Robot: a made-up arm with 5 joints. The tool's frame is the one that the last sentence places.
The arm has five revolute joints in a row. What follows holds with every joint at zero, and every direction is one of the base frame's.
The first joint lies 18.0 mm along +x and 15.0 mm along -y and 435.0 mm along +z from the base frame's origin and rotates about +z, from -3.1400 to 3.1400 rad.
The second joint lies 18.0 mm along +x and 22.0 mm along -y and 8.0 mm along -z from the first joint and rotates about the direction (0, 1, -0.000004), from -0.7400 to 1.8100 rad.
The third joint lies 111.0 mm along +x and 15.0 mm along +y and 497.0 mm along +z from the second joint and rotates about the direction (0, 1, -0.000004), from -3.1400 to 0.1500 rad.
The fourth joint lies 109.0 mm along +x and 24.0 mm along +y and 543.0 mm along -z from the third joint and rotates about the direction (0, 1, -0.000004), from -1.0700 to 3.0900 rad.
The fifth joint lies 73.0 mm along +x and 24.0 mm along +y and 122.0 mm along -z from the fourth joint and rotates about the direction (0, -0.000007, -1), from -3.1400 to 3.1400 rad.
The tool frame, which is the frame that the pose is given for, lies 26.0 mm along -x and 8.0 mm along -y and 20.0 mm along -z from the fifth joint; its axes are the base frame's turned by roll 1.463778, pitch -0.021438 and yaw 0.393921 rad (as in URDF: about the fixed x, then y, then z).
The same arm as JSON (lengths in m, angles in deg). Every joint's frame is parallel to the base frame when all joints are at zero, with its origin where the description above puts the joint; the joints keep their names.
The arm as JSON. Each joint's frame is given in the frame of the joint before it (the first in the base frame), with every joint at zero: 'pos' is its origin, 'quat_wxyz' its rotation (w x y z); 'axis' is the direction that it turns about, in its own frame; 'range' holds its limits. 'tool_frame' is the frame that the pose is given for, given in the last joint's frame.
{
  "length_unit": "m",
  "angle_unit": "deg",
  "joints": [
    {
      "joint": "joint 1",
      "pos": [
        0.018,
        -0.015,
        0.435
      ],
      "quat_wxyz": [
        1.0,
        0.0,
        0.0,
        0.0
      ],
      "axis": "+z",
      "range": [
        -179.91,
        179.91
      ]
    },
    {
      "joint": "joint 2",
      "pos": [
        0.018,
        -0.022,
        -0.008
      ],
      "quat_wxyz": [
        1.0,
        0.0,
        0.0,
        0.0
      ],
      "axis": "+y",
      "range": [
        -42.4,
        103.71
      ]
    },
    {
      "joint": "joint 3",
      "pos": [
        0.111,
        0.015,
        0.497
      ],
      "quat_wxyz": [
        1.0,
        0.0,
        0.0,
        0.0
      ],
      "axis": "+y",
      "range": [
        -179.91,
        8.59
      ]
    },
    {
      "joint": "joint 4",
      "pos": [
        0.109,
        0.024,
        -0.543
      ],
      "quat_wxyz": [
        1.0,
        0.0,
        0.0,
        0.0
      ],
      "axis": "+y",
      "range": [
        -61.31,
        177.04
      ]
    },
    {
      "joint": "joint 5",
      "pos": [
        0.073,
        0.024,
        -0.122
      ],
      "quat_wxyz": [
        1.0,
        0.0,
        0.0,
        0.0
      ],
      "axis": "-z",
      "range": [
        -179.91,
        179.91
      ]
    }
  ],
  "tool_frame": {
    "pos": [
      -0.026,
      -0.008,
      -0.02
    ],
    "quat_wxyz": [
      0.728087,
      0.656878,
      0.122947,
      0.152592
    ]
  }
}

